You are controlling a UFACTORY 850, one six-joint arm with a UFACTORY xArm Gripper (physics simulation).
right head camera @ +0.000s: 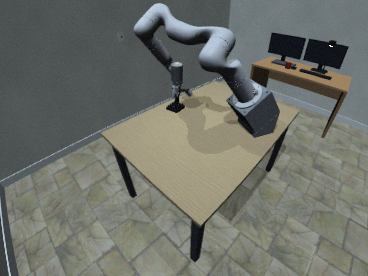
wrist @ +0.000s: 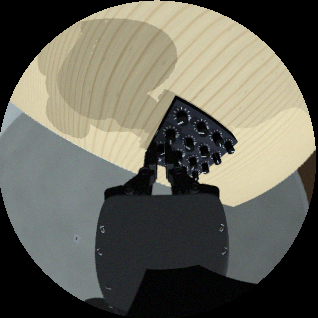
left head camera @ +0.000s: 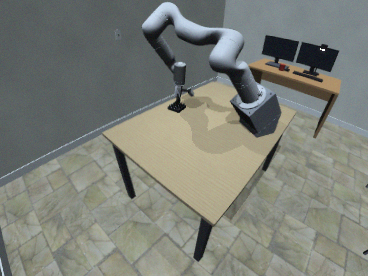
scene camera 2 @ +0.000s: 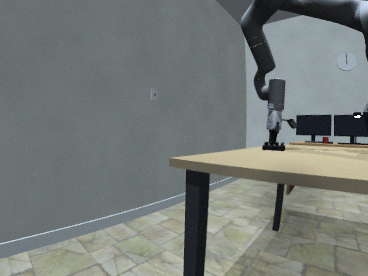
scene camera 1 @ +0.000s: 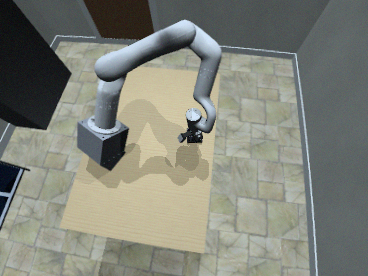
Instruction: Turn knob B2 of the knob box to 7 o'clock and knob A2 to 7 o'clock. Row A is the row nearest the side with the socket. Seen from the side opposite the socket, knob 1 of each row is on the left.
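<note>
The black knob box (left head camera: 171, 108) (right head camera: 171, 108) (scene camera 2: 266, 148) (wrist: 176, 104) lies on the table with rows of black knobs with white marks. It also shows partly under the arm in scene camera 1 (scene camera 1: 195, 140). My gripper (left head camera: 178, 102) (right head camera: 176, 101) (scene camera 2: 273, 142) (wrist: 160, 149) points down at the box, fingers low among the knobs. In the wrist view the fingers are closed around a knob (wrist: 160, 151) in the line along the box's left edge, third from the upper corner. The fingers hide knobs nearby. The socket and the labels cannot be made out.
The wooden table (left head camera: 165, 150) (right head camera: 160, 150) (scene camera 1: 145, 215) (scene camera 2: 225, 165) carries the arm's grey base (left head camera: 260, 117) (scene camera 1: 102, 145). A grey wall (left head camera: 65, 75) stands beyond the box's side of the table. A desk (left head camera: 300, 82) with monitors is farther back.
</note>
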